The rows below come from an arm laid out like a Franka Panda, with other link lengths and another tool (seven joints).
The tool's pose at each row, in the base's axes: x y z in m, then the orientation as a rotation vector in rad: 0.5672 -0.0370 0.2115 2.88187 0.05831 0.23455; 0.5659 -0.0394 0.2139 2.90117 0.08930 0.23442; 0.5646 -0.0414 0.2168 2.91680 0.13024 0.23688; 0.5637 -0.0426 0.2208 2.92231 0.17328 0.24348; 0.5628 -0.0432 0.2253 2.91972 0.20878 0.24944; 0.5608 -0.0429 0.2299 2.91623 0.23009 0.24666; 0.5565 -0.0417 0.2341 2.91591 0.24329 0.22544; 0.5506 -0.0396 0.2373 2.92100 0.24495 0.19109; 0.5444 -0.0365 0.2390 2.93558 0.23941 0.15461; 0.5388 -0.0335 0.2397 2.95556 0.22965 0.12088
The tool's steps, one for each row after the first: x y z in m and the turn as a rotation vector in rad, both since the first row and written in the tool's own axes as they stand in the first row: -0.0011 0.0029 -0.0019 0.02159 0.00185 -0.01917; -0.0020 0.0055 -0.0044 0.04089 0.00642 -0.04485; -0.0024 0.0077 -0.0081 0.05114 0.01432 -0.07233; -0.0026 0.0094 -0.0124 0.05300 0.02145 -0.09564; -0.0038 0.0102 -0.0172 0.05199 0.02155 -0.11044; -0.0073 0.0100 -0.0222 0.05211 0.00844 -0.12120; -0.0125 0.0086 -0.0268 0.05561 -0.01467 -0.12485; -0.0182 0.0059 -0.0302 0.06787 -0.04003 -0.12270; -0.0235 0.0031 -0.0325 0.08546 -0.06382 -0.11683
